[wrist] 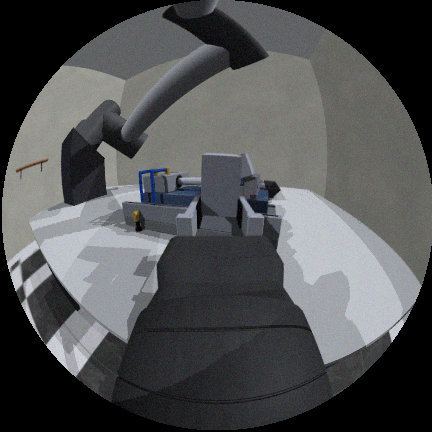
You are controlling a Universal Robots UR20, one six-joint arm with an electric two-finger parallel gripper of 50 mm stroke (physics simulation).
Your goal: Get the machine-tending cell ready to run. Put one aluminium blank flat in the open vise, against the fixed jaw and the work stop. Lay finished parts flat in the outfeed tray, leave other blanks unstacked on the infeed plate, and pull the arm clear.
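Places are measured from the arm's base along level axes (x ahead, y left, z up), in centimetres.
Pixels of known places: gripper, fingertip midpoint: (pixel 218 205); arm's base at its link origin: (pixel 78 147).
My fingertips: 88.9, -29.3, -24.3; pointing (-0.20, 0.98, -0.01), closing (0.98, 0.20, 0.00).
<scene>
For each thing: its top centre in the pictures, then the offset to it from my fingertips, as dx, dy, dz. "spot": a spot on its surface instead.
- blank at its top centre: (pixel 219 151) +0.1, +0.4, +5.8
- vise at its top centre: (pixel 202 171) -6.2, +14.5, +2.9
- blue frame at a spot on its surface: (pixel 152 186) spot: -14.4, +8.7, +0.7
- black knob at a spot on its surface: (pixel 137 219) spot: -16.2, +5.0, -4.8
My gripper (pixel 218 205) is shut on an aluminium blank, its two pale fingers on either side. The blank (pixel 221 182) is a plain grey block whose broad face fills the middle of the view, above and beyond the fingertips. The vise (pixel 175 196) has a blue body and lies behind the blank, showing on both sides of it. A grey jaw block and a round bar show left of the blank, and slanted grey parts show to its right. The blank hides the middle of the vise, so whether it touches the vise cannot be told. Finished parts, infeed plate and outfeed tray cannot be made out.
A blue frame (pixel 152 186) stands at the vise's left end. A low grey wall (pixel 160 216) runs in front of the vise, with a yellow and black knob (pixel 137 219) before it. A dark object (pixel 271 188) is at the right. The arm's base (pixel 82 170) stands at the left.
</scene>
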